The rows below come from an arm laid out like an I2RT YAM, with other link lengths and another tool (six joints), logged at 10 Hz.
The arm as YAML. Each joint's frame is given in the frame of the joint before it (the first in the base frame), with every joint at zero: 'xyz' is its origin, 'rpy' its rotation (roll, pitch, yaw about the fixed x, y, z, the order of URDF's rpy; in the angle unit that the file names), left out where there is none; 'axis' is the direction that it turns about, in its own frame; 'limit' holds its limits. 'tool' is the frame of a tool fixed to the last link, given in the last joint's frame.
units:
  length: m
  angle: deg
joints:
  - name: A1
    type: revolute
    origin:
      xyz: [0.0, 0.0, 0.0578]
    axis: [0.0, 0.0, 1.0]
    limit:
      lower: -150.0
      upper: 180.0
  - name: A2
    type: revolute
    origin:
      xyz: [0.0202, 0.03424, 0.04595]
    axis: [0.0, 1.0, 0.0]
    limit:
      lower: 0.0
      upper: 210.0
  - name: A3
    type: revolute
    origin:
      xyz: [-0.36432, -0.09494, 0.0]
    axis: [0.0, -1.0, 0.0]
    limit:
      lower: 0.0
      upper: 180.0
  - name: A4
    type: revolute
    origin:
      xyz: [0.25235, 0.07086, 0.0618]
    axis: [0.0, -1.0, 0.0]
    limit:
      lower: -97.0
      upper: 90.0
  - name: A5
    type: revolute
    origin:
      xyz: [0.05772, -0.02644, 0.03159]
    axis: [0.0, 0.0, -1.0]
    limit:
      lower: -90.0
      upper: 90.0
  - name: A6
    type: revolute
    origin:
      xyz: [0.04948, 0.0, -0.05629]
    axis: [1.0, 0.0, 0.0]
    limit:
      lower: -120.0
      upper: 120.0
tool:
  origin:
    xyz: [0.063, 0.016, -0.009]
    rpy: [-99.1, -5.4, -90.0]
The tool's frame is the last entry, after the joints.
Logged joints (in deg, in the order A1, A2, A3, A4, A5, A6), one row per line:
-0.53, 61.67, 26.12, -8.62, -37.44, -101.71
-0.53, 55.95, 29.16, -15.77, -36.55, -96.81
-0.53, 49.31, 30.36, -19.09, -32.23, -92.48
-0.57, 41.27, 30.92, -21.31, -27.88, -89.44
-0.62, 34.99, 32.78, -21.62, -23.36, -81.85
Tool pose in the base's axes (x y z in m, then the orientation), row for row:
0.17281, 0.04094, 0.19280, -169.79, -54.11, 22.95
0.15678, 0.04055, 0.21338, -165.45, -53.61, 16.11
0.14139, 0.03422, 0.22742, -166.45, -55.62, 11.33
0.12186, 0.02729, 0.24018, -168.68, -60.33, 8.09
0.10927, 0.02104, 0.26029, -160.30, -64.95, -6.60
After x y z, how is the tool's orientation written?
As angles about the fixed x, y, z axes (roll, pitch, yaw), in degrees.
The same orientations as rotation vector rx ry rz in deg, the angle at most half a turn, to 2 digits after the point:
-140.38, -35.23, -69.80
-141.05, -29.33, -69.35
-143.01, -23.29, -74.21
-143.08, -18.43, -82.49
-140.33, -7.37, -90.14

